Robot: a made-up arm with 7 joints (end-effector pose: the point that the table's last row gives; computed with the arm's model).
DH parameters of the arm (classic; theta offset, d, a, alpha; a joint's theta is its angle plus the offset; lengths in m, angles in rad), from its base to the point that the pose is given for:
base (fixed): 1.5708 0 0.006 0
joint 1: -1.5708 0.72 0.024 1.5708
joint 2: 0 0.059 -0.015 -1.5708
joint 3: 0 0.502 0.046 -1.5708
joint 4: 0 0.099 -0.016 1.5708
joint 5: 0 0.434 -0.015 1.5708
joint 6: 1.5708 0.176 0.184 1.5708
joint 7: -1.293 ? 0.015 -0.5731
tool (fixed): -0.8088 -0.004 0 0
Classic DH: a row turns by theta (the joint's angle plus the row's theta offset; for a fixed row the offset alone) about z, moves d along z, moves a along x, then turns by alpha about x.
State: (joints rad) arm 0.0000 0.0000 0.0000 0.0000 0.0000 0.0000 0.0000
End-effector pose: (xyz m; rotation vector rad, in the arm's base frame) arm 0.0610 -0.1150 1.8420 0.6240 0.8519 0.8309
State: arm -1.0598 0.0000 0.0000 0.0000 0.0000 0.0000 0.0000
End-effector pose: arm -0.0757 -0.1064 1.8420 0.9388 0.4066 -0.1328
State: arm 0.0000 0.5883 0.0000 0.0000 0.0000 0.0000 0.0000
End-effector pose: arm -0.5679 -0.1150 1.6740 0.3460 0.3160 0.9478
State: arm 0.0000 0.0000 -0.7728 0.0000 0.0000 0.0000 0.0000
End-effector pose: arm 0.0030 -0.1337 1.8420 0.8710 0.5367 0.1287
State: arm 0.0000 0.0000 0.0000 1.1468 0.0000 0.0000 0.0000
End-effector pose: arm 0.6226 -0.1150 1.4716 1.1199 1.8751 0.4129
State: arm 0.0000 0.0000 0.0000 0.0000 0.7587 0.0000 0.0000
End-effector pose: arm 0.1657 -0.0557 1.8420 0.2855 1.1050 1.5103
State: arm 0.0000 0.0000 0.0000 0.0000 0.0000 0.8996 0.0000
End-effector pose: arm -0.0986 -0.1150 1.8007 0.1940 0.0314 0.9855
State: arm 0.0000 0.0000 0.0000 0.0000 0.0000 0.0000 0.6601
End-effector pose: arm 0.0610 -0.1194 1.8508 1.1990 0.5655 1.1192
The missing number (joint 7, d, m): 0.0404
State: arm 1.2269 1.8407 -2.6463 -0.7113 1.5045 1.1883 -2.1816
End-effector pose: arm -0.4153 -0.8822 0.5593 0.4997 0.1762 -1.1097
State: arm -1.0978 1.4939 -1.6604 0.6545 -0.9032 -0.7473 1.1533
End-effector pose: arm -0.7800 0.6900 0.6282 -1.1462 2.4172 -0.4726
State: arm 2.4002 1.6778 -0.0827 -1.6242 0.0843 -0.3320 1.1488
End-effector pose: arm 0.3930 -0.2496 0.0788 -0.6899 1.4995 -1.0541
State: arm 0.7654 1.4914 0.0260 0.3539 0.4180 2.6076 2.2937
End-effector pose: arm -0.4203 -0.6590 0.8479 1.5272 0.4562 -0.9651
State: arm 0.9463 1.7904 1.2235 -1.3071 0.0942 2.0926 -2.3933
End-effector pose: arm 0.1332 -0.5622 0.5846 -2.5332 1.3306 -1.1774
